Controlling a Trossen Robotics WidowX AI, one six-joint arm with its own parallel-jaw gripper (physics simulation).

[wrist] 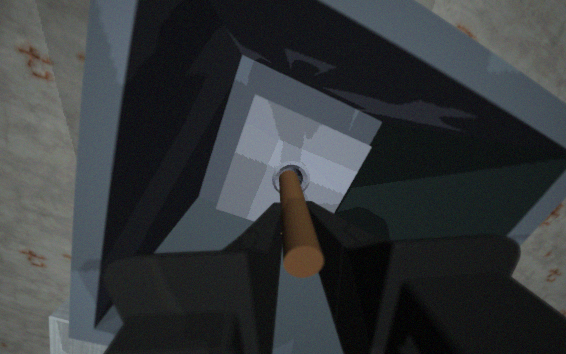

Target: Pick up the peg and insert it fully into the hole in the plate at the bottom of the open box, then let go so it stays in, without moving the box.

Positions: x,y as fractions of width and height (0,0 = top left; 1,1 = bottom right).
Observation:
I see my gripper (0.52,0.59), an orange-brown peg (0.53,0.73), a blue-grey box (0.82,0.40) and a pale plate (0.48,0.39).

